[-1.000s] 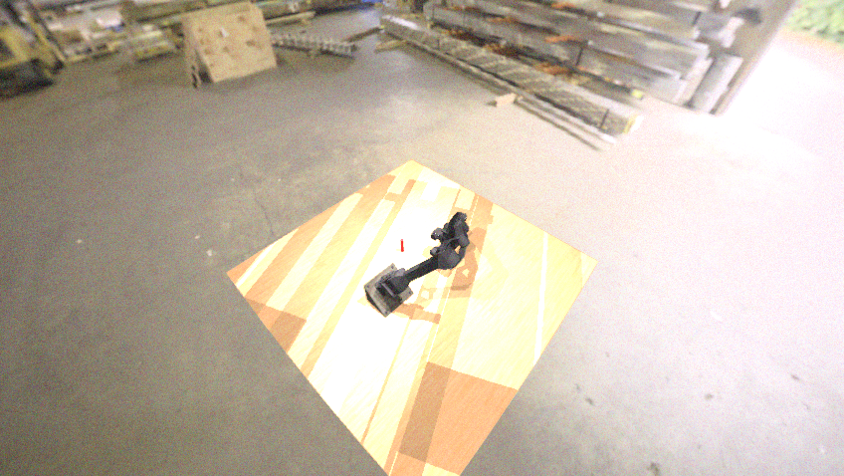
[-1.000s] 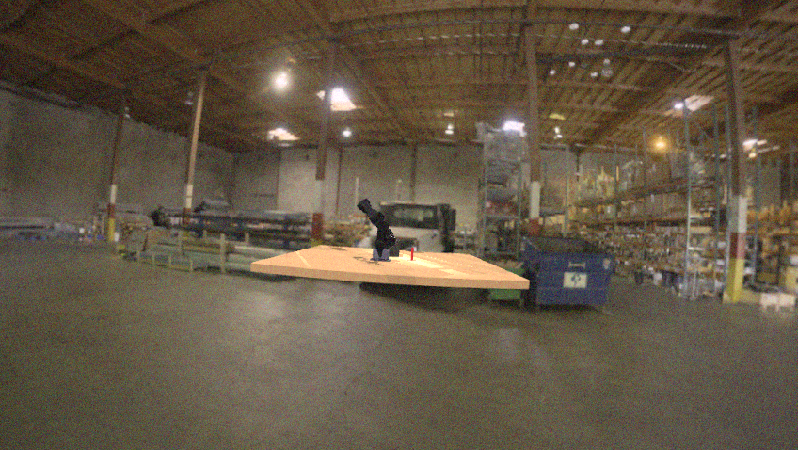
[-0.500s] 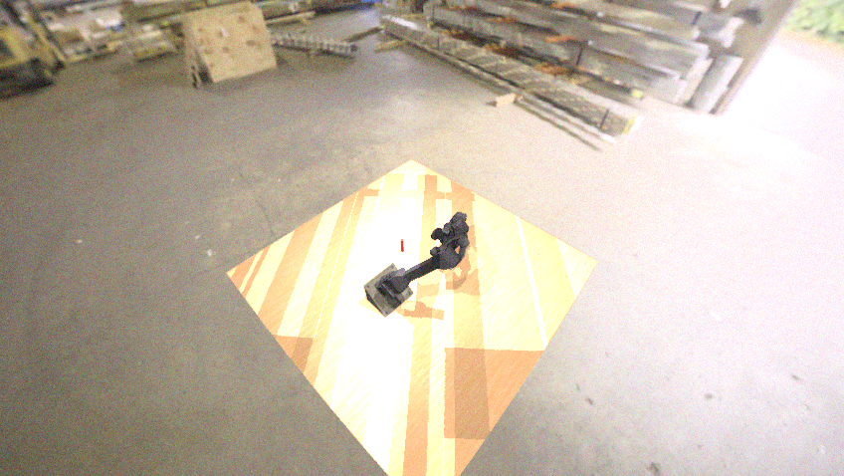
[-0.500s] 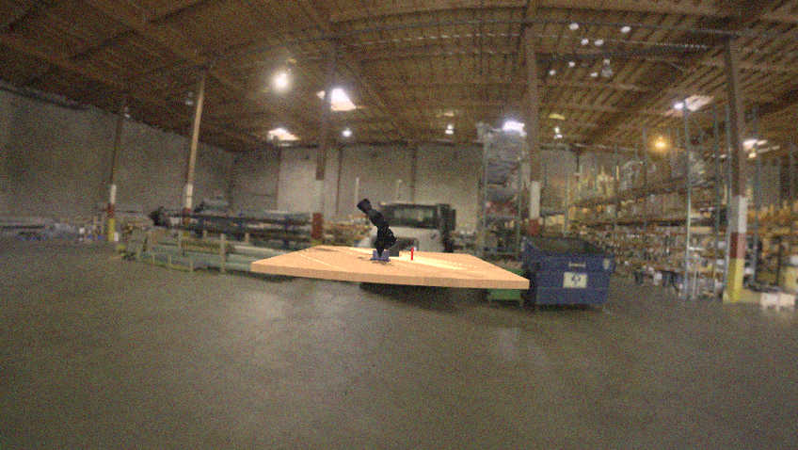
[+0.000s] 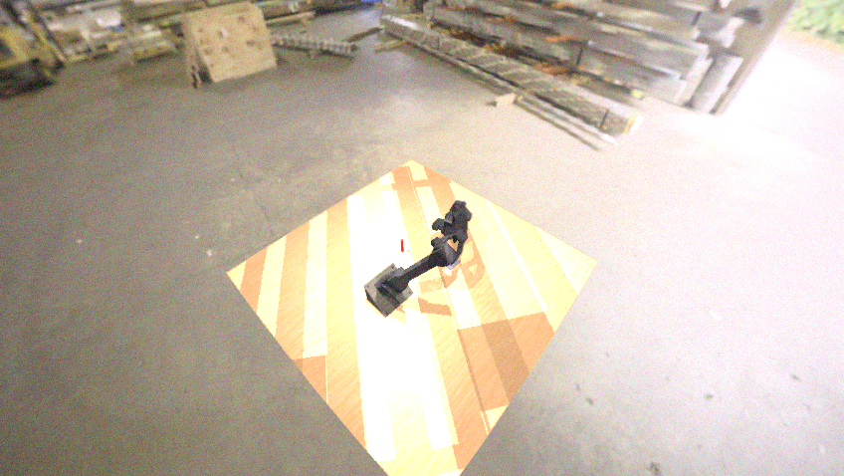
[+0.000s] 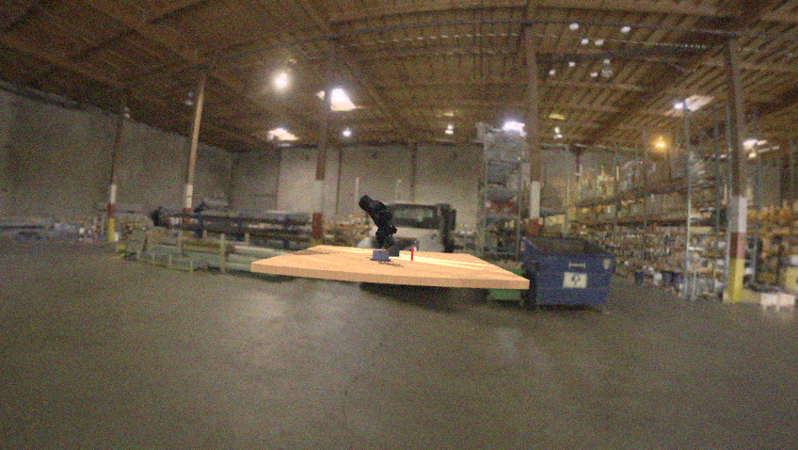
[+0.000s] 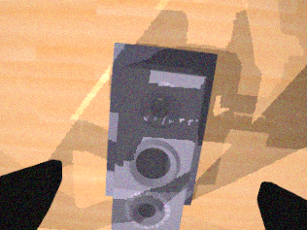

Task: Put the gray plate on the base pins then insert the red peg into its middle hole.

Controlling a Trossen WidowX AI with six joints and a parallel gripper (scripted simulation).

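My gripper tip is now 3 cm above the gray plate. Also, from my gripper tip: red peg: 11 cm behind, 19 cm to the left, 4 cm below.
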